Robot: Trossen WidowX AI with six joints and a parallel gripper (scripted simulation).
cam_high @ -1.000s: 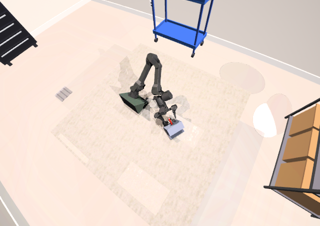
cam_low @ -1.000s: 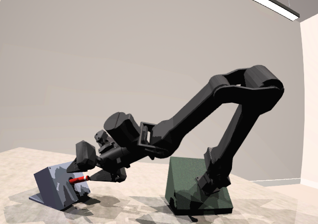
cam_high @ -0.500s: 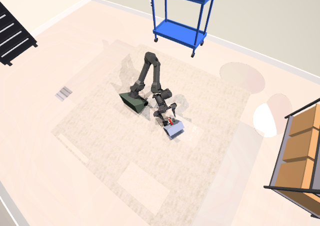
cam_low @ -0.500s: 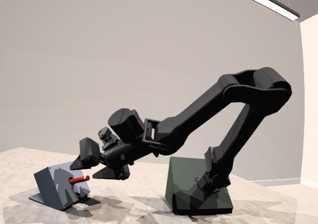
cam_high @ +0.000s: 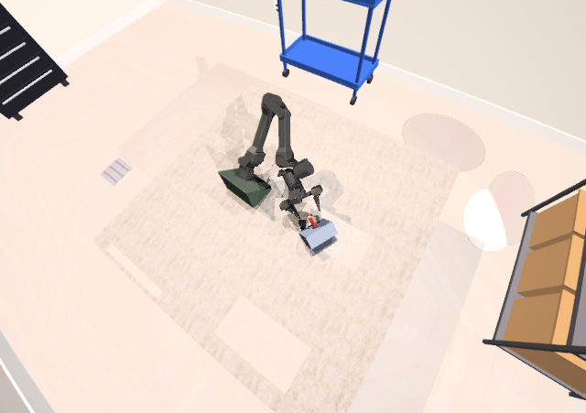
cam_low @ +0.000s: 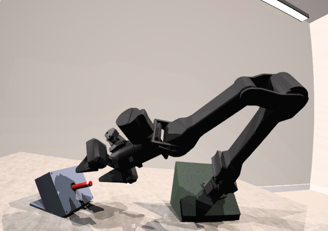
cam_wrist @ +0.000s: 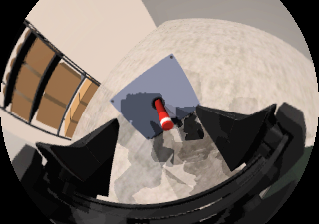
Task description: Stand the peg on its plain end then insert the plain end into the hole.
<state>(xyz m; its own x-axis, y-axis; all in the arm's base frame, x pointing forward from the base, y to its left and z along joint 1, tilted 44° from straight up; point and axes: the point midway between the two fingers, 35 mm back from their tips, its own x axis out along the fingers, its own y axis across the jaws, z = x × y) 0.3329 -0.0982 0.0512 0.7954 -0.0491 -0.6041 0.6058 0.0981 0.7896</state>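
Right now the peg is 3 cm below my gripper tip, 1 cm to the right of it and 1 cm ahead of it. From my gripper tip the other things lie so: sloped panel 6 cm below, 5 cm ahead, 4 cm to the right.
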